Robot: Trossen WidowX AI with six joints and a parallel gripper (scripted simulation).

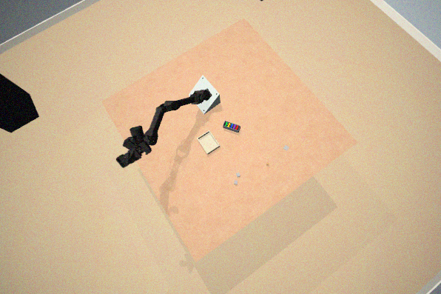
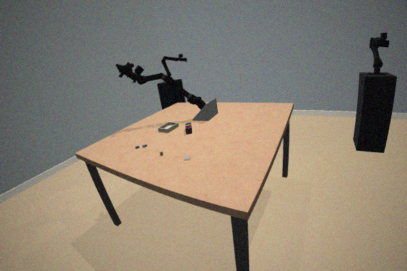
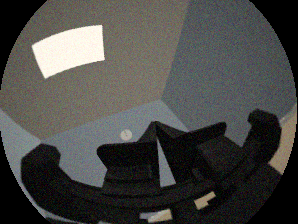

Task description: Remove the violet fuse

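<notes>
My gripper tip is now 4 cm past the violet fuse, 63 cm to the right of it and 54 cm above it. From my gripper tip the other things lie so: tray 5 cm behind, 43 cm to the left, 56 cm below.
</notes>
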